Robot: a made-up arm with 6 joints. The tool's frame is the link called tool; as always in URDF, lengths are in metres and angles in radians.
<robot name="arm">
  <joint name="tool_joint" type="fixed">
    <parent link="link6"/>
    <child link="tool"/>
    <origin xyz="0 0 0"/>
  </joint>
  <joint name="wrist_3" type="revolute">
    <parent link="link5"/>
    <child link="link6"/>
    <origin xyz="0.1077 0.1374 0" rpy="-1.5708 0 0"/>
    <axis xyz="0 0 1"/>
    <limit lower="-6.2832" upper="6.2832"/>
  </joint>
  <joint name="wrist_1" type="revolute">
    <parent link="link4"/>
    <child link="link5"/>
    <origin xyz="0 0 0" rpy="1.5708 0 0"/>
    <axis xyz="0 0 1"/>
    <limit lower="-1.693" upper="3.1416"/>
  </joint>
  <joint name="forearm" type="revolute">
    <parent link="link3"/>
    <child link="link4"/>
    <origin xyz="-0.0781 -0.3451 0" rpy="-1.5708 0 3.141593"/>
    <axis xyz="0 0 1"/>
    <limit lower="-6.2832" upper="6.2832"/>
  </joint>
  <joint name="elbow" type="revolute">
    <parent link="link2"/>
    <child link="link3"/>
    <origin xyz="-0.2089 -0.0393 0" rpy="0 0 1.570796"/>
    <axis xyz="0 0 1"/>
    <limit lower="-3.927" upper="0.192"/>
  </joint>
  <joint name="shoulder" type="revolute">
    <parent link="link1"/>
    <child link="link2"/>
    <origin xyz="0 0 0" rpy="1.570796 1.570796 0"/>
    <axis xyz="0 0 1"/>
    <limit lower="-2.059" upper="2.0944"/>
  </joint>
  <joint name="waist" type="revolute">
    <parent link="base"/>
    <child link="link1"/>
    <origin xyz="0 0 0.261" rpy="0 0 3.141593"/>
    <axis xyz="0 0 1"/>
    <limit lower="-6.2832" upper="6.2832"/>
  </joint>
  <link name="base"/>
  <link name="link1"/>
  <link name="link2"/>
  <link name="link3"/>
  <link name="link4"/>
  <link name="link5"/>
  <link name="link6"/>
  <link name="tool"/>
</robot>
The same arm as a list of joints. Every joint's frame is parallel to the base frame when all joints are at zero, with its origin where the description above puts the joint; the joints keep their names.
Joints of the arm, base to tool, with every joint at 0 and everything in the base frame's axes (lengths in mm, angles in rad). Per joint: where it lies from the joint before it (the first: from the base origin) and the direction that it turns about. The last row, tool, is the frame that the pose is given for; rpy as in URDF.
waist: axis 0 0 1 xyz 0 0 261
shoulder: axis 0 1 0 xyz 0 0 0
elbow: axis 0 1 0 xyz 39.3 0 208.9
forearm: axis 0 0 -1 xyz 78.1 0 -345.1
wrist_1: axis 0 1 0 xyz 0 0 0
wrist_3: axis 0 0 -1 xyz 107.7 0 -137.4
tool: xyz 0 0 0 rpy 3.1416 0 0
Joint limits (rad, base to tool): -6.2832..6.2832 -2.059..2.0944 -3.927..0.192 -6.2832..6.2832 -1.693..3.1416 -6.2832..6.2832

